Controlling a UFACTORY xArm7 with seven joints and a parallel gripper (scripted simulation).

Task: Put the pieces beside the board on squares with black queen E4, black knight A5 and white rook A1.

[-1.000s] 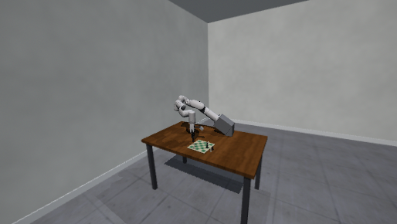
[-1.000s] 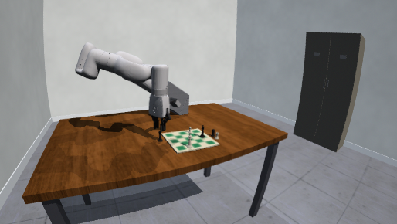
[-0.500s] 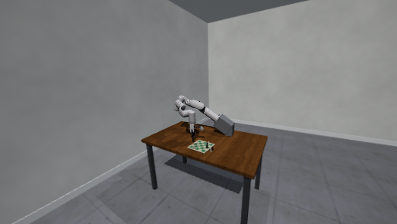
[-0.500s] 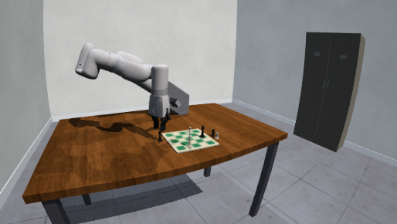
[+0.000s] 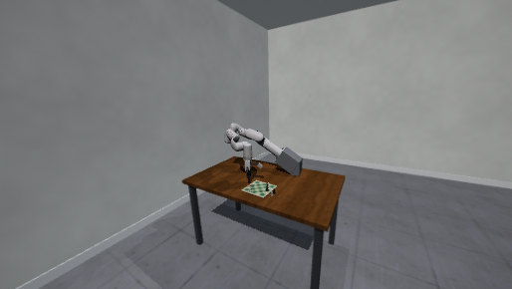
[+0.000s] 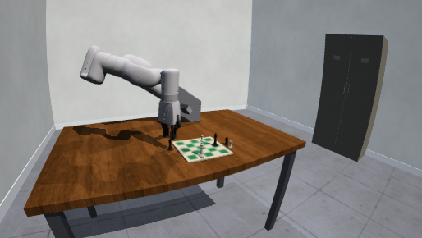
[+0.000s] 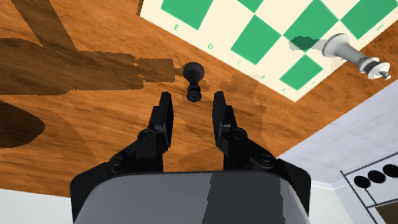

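Now: the short black piece 50 mm below my hand. Also, from my hand: cream board (140 mm to the left, 70 mm below, 50 mm ahead); black knight (270 mm to the left, 70 mm ahead, 60 mm below); black queen (210 mm to the left, 60 mm ahead, 40 mm below).
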